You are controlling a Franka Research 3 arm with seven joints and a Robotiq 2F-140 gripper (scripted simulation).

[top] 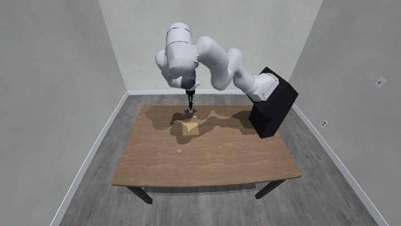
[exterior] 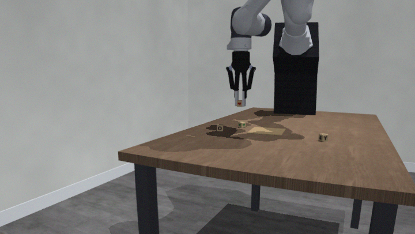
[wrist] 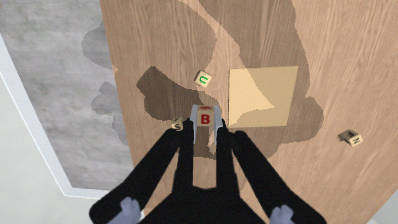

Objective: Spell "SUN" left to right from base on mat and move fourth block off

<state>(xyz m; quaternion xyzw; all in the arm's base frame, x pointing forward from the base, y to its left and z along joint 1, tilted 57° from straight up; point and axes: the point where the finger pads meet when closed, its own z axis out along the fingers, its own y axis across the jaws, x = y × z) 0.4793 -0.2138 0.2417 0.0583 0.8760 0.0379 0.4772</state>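
Right now my hand is 12 cm above the U block and 4 cm past it. From my hand the other things lie so: S block 12 cm below, 7 cm to the right, 6 cm ahead; tan mat 13 cm below, 12 cm to the left, 2 cm ahead.
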